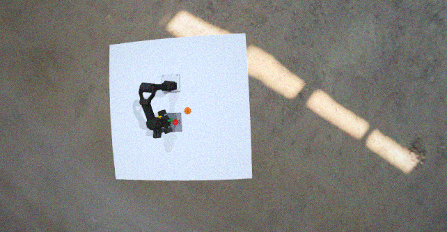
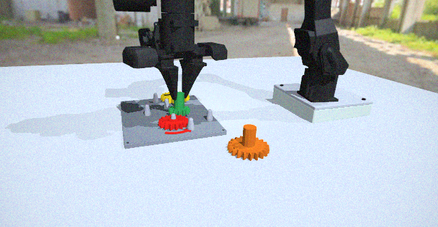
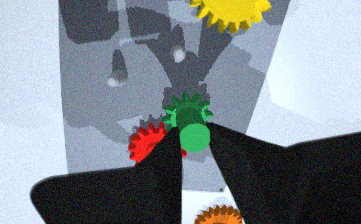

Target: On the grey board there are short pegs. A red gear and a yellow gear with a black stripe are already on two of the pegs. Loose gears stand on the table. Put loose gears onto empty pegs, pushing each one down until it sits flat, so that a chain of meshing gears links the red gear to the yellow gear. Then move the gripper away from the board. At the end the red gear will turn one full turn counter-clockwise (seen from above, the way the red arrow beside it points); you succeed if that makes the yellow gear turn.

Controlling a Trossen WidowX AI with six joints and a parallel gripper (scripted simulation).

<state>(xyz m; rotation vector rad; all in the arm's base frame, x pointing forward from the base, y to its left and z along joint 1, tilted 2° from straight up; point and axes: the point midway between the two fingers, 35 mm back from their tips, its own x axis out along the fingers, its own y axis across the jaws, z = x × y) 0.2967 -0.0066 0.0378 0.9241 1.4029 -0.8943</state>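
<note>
The small green gear is 10 mm below my gripper tip. Also, from my gripper tip: red arrow (10 mm ahead, 70 mm to the left, 30 mm below); yellow gear (100 mm to the right, 30 mm below); red gear (20 mm ahead, 40 mm to the left, 30 mm below).
</note>
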